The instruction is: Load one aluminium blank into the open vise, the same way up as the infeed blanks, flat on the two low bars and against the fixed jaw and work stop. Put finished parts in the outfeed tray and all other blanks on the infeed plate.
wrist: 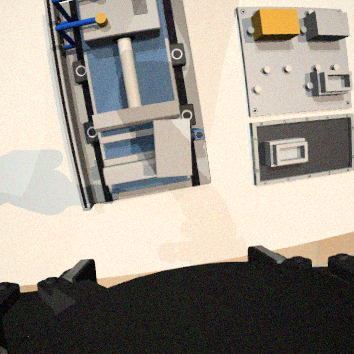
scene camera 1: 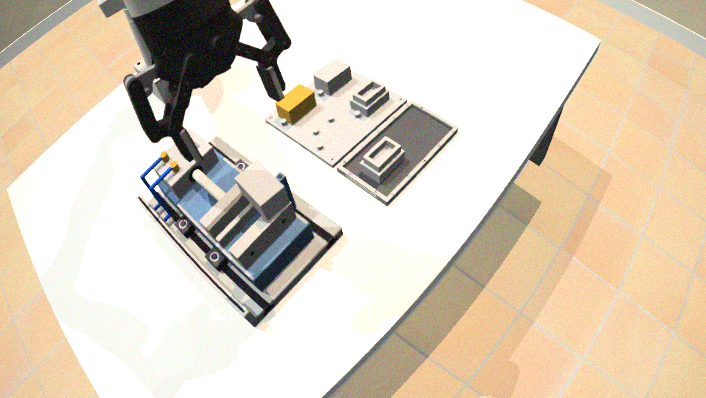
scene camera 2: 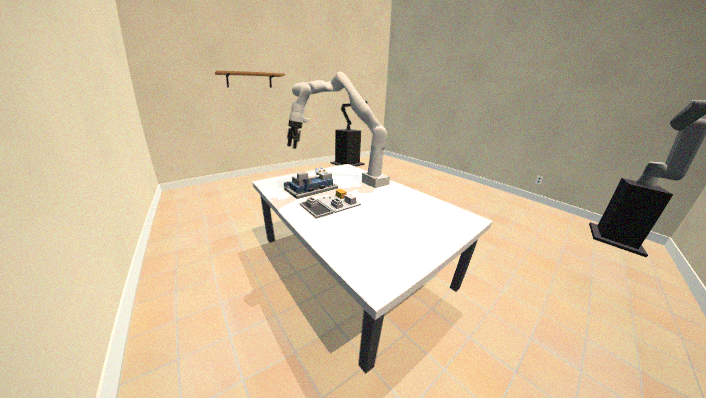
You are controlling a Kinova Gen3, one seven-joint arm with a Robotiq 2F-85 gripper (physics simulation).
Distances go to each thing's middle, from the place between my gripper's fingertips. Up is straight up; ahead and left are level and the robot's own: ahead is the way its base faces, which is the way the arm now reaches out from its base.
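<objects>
Infeed plate (scene camera 1: 339, 138): well to the left of my hand, a good way behind, well below. Brass blank (scene camera 1: 300, 100): 260 mm below my hand, 220 mm to the left, 180 mm behind. My gripper: 280 mm above the dark outfeed tray (scene camera 1: 418, 130), 250 mm to the right of it, 10 mm short of it.
</objects>
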